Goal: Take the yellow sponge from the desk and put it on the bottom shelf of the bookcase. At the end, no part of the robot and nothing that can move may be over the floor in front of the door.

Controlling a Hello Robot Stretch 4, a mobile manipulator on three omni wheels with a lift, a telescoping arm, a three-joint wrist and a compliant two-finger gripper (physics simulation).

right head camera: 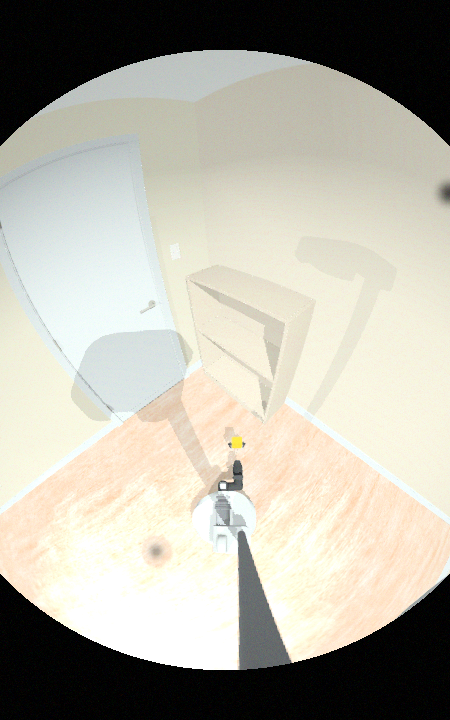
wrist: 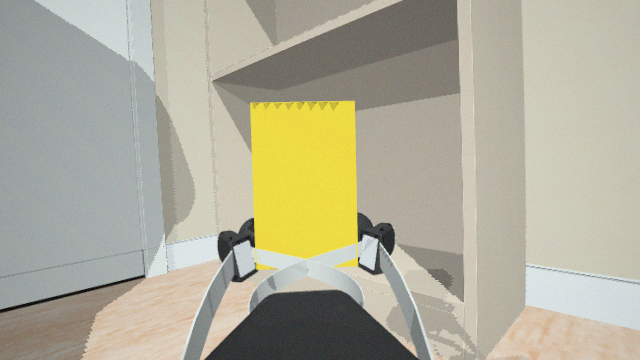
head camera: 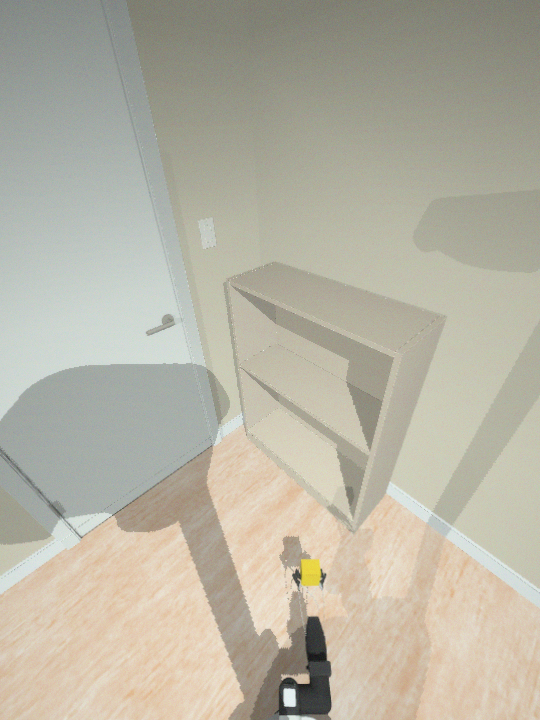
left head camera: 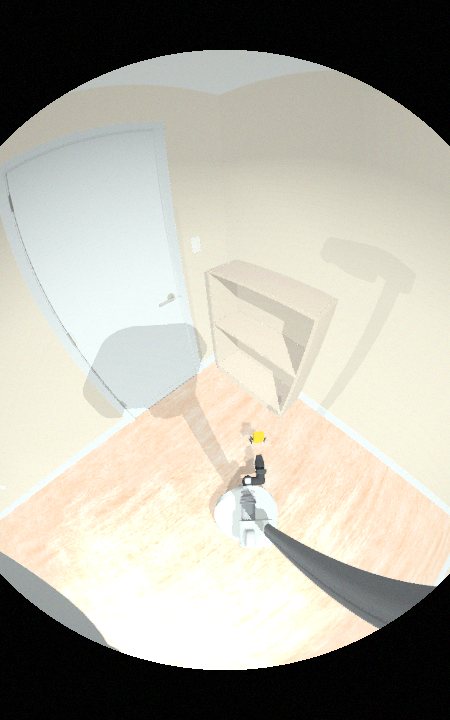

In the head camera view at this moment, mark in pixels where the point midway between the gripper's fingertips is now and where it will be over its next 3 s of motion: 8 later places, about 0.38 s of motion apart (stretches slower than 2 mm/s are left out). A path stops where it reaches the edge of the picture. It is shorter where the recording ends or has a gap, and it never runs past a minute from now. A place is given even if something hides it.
My gripper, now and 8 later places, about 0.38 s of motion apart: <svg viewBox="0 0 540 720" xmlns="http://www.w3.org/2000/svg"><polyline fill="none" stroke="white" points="308,568 308,561 305,541 303,512 301,493 301,486 301,480 300,470 300,467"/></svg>
